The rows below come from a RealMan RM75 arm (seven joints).
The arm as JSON. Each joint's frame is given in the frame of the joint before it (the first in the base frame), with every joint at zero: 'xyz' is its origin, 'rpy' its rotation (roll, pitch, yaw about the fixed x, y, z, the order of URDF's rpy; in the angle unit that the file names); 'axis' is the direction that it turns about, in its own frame. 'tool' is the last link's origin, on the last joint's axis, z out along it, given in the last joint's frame.
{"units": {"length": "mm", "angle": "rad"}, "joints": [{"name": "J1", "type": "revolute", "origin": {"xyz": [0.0, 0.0, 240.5], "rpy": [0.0, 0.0, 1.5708]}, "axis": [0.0, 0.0, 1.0]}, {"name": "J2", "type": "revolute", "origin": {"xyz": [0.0, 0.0, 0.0], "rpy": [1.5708, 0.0, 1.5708]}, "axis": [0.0, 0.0, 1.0]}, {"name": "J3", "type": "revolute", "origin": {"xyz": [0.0, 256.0, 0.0], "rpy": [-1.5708, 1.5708, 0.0]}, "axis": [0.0, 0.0, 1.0]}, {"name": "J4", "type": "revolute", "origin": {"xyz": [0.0, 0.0, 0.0], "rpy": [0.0, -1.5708, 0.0]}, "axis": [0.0, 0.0, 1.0]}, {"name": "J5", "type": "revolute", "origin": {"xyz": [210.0, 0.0, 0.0], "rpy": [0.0, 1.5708, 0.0]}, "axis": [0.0, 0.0, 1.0]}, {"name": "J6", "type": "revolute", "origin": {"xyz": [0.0, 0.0, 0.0], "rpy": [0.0, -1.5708, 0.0]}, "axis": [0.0, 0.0, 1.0]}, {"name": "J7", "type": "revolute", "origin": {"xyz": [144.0, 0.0, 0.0], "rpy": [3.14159, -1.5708, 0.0]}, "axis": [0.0, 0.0, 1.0]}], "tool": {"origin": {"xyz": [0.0, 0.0, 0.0], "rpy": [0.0, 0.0, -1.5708]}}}
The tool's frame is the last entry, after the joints.
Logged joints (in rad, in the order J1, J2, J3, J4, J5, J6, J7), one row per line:
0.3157, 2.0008, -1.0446, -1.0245, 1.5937, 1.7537, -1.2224
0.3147, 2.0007, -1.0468, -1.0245, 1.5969, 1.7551, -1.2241
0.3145, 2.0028, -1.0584, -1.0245, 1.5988, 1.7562, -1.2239
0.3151, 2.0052, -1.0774, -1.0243, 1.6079, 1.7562, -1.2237
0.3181, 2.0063, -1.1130, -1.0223, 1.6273, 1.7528, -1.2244
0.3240, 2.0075, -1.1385, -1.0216, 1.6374, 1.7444, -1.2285
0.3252, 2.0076, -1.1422, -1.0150, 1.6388, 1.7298, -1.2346
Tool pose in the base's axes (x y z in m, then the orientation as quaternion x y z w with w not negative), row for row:
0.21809, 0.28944, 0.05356, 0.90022, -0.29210, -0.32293, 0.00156
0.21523, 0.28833, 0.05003, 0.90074, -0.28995, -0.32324, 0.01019
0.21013, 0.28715, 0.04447, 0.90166, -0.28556, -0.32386, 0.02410
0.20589, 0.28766, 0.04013, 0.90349, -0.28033, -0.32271, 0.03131
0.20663, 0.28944, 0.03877, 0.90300, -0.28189, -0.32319, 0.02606
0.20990, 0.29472, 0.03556, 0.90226, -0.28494, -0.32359, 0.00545
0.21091, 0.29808, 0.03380, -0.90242, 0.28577, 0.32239, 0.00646
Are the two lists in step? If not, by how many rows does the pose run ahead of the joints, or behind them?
The pose runs 2 rows ahead of the joints: the pose in row i belongs to the joints in row i + 2.
